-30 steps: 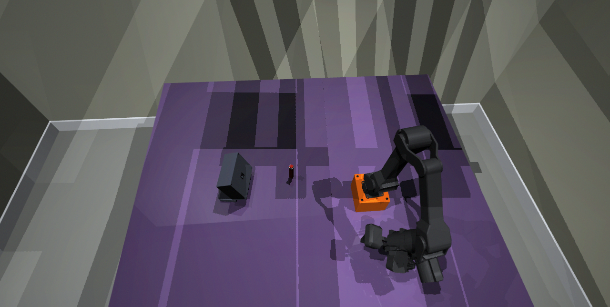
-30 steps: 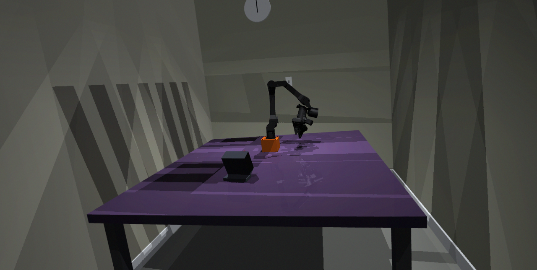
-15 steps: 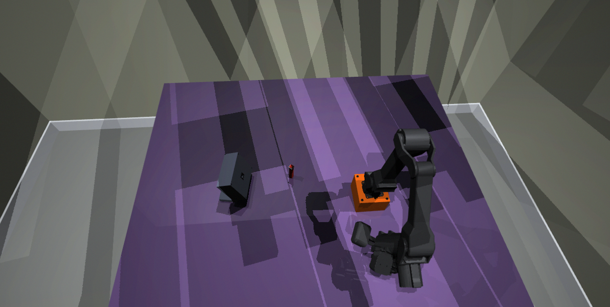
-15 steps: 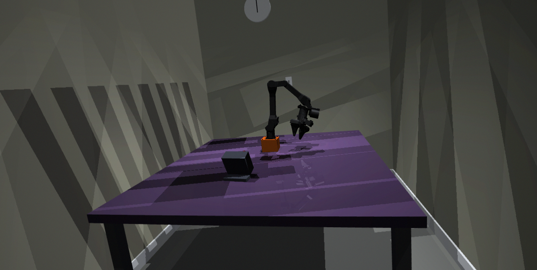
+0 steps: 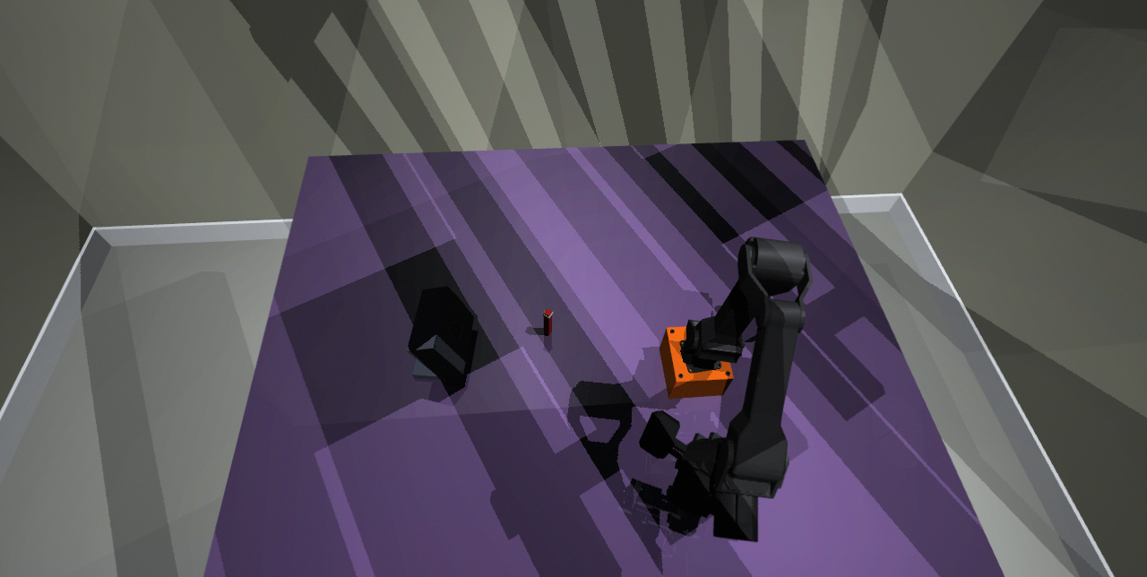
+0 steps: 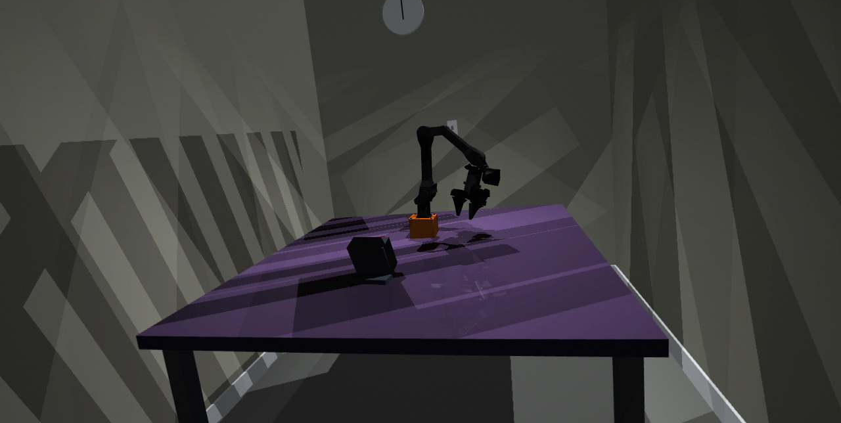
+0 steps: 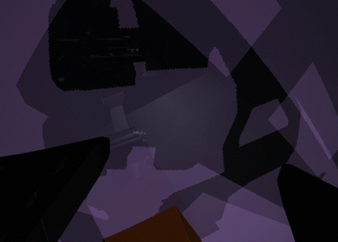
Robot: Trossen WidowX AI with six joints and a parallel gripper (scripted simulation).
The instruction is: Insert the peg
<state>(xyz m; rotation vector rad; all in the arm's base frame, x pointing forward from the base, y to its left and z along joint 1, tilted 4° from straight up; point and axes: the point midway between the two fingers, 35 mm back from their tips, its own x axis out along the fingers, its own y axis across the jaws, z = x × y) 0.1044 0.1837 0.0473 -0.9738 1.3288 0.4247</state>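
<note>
My gripper tip is 15 cm short of the red square peg, 32 cm to the left of it and 3 cm above it. From my gripper tip the other things lie so: foot 38 cm ahead, 32 cm to the right, 8 cm below; then grey sloped panel 36 cm ahead, 31 cm to the right, 1 cm below.
</note>
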